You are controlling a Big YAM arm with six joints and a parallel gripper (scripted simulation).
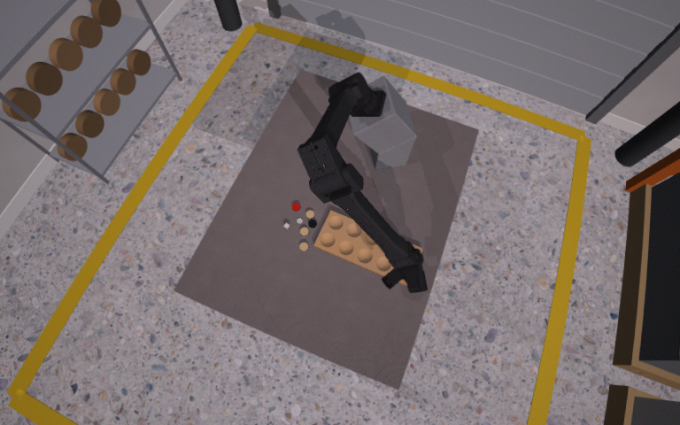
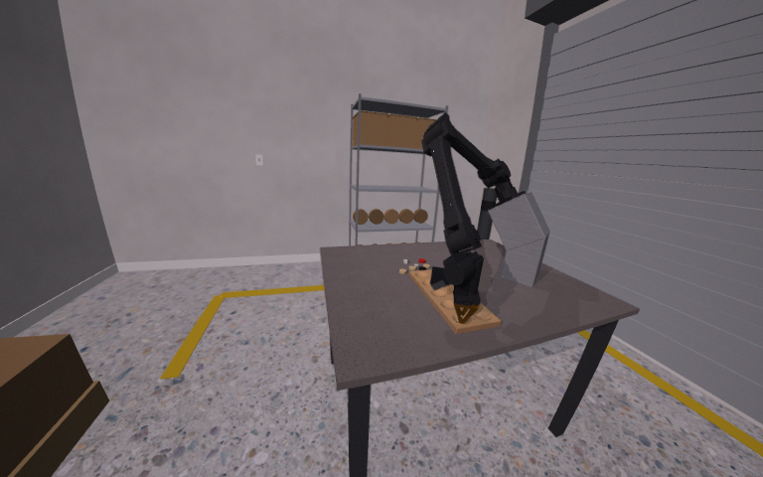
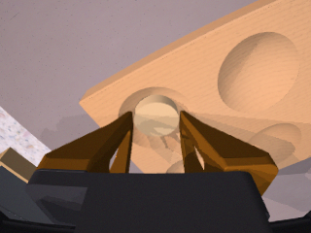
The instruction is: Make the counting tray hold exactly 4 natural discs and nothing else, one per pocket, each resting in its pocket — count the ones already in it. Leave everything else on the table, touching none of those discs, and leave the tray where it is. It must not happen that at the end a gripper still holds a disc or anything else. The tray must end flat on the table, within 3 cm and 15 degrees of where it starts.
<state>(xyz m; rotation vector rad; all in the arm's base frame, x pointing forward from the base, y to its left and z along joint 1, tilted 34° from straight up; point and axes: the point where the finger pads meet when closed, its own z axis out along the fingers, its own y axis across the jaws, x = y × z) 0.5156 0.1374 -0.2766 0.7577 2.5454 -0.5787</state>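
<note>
Right now the black piece is 37 cm to the right of my hand, 10 cm behind it and 2 cm below it. Also, from my hand: wooden counting tray (14 cm to the right, 6 cm behind, 1 cm below); white cube (46 cm to the right, 6 cm behind, 2 cm below); white disc (42 cm to the right, 10 cm behind, 2 cm below).
</note>
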